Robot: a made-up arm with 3 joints.
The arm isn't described. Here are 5 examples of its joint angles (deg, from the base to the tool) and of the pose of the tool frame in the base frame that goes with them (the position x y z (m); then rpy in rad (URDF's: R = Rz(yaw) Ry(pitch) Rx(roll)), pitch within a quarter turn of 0, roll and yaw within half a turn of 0).
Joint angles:
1: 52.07 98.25 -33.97
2: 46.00 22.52 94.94
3: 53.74 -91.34 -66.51
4: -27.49 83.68 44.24
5: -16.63 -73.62 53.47
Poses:
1: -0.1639 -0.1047 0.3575 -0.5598 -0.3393 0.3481
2: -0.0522 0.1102 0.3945 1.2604 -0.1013 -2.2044
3: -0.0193 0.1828 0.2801 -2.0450 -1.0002 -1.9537
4: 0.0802 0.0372 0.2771 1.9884 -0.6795 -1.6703
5: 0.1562 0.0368 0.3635 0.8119 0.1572 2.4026
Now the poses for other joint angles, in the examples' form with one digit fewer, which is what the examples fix.
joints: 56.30 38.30 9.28
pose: -0.194 0.057 0.367 -0.447 -0.681 -0.870
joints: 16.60 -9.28 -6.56
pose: -0.054 0.116 0.247 0.149 -1.016 -2.154
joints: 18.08 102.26 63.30
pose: -0.077 0.031 0.321 1.236 -0.246 -0.833
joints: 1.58 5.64 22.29
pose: 0.026 0.098 0.256 1.042 -0.564 -2.507
